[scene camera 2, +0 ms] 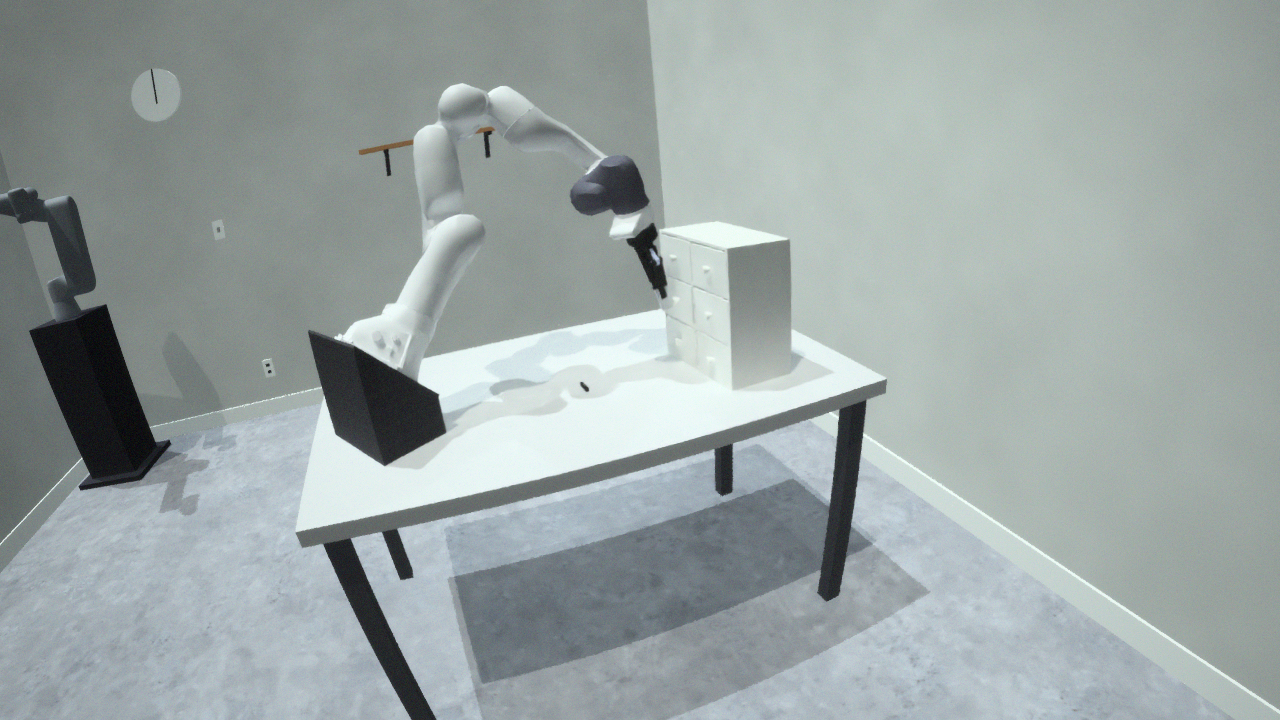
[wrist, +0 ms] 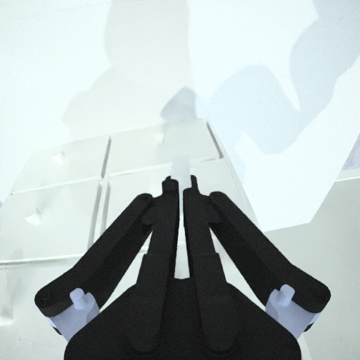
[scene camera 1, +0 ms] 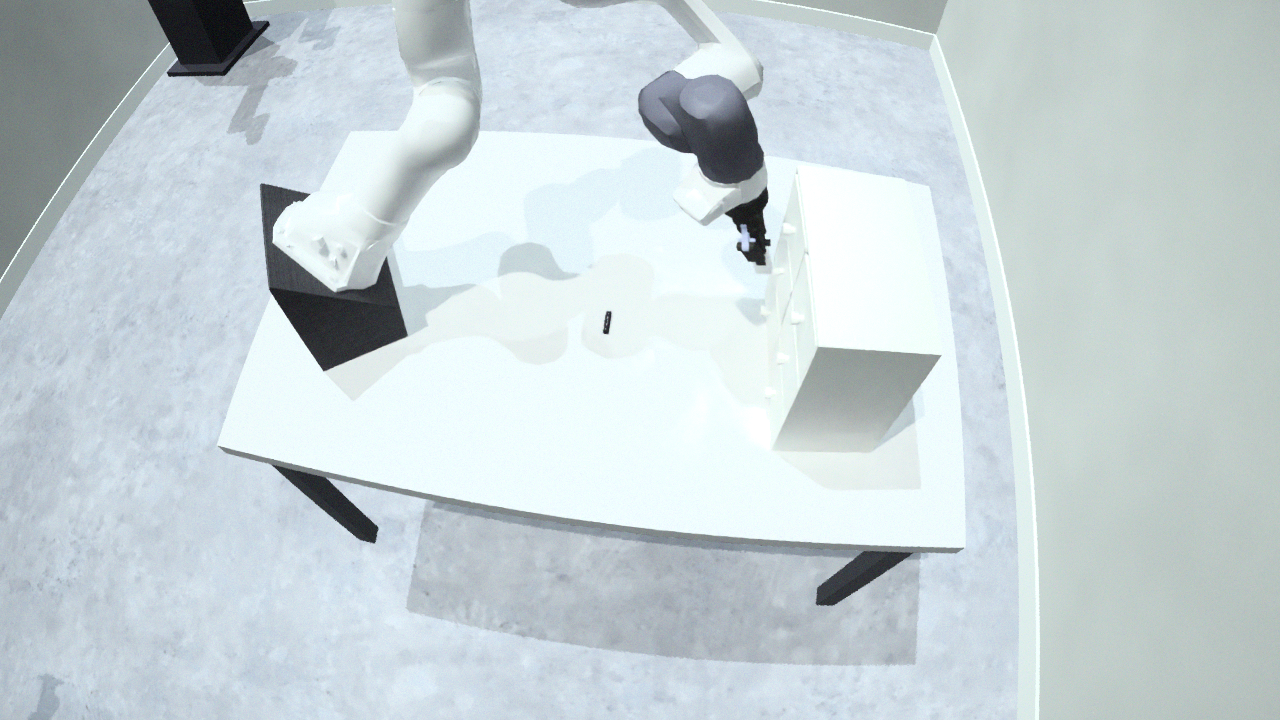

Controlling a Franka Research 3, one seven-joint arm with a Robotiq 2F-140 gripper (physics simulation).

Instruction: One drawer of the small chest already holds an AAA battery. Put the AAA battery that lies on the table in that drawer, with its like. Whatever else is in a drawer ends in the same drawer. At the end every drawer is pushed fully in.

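Note:
The AAA battery (scene camera 1: pixel 606 322) (scene camera 2: pixel 584 386), small and black, lies on the white table (scene camera 1: pixel 537 429) (scene camera 2: pixel 554 447) between the arm's base and the chest. The small white chest (scene camera 1: pixel 872 268) (scene camera 2: pixel 759 308) has two columns of three drawers with small knobs. All its drawers look shut; their contents are hidden. My gripper (scene camera 1: pixel 761 266) (scene camera 2: pixel 665 303) (wrist: pixel 180 167) is shut with nothing between its fingers. It points down at the chest front, with its fingertips close to the middle drawer of the far column. Whether they touch the front or its knob is unclear. The battery does not show in the wrist view.
The arm's dark wedge base (scene camera 1: pixel 335 304) (scene camera 2: pixel 384 407) stands at the table's left end. The chest stands near the right end. Drawer knobs (scene camera 1: pixel 796 317) (scene camera 2: pixel 708 315) (wrist: pixel 34 216) stick out of the chest front. A second arm on a black pedestal (scene camera 2: pixel 93 394) stands apart on the floor.

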